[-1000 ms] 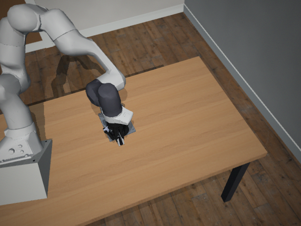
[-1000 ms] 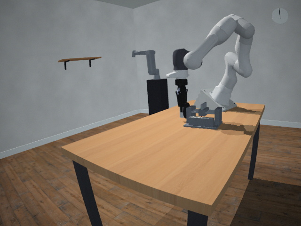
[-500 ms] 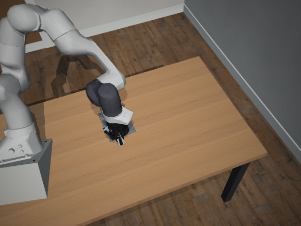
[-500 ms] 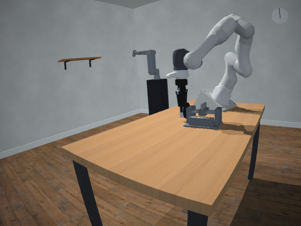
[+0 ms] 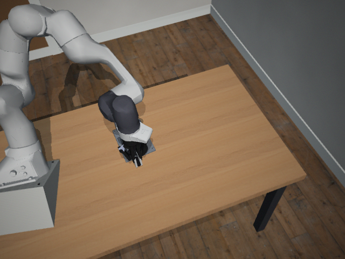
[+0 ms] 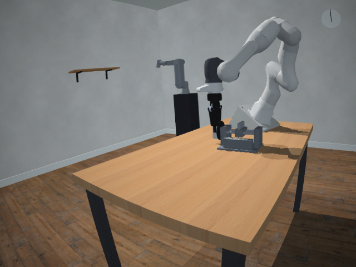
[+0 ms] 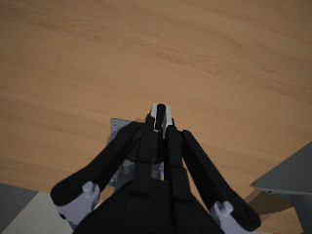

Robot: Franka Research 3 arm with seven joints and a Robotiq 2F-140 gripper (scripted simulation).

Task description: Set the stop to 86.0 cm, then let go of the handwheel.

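My gripper is now 3 cm short of the sliding stop block, 14 cm to the right of it and 3 cm below it. Also, from my hand: black handwheel 2 cm to the left, 1 cm below.
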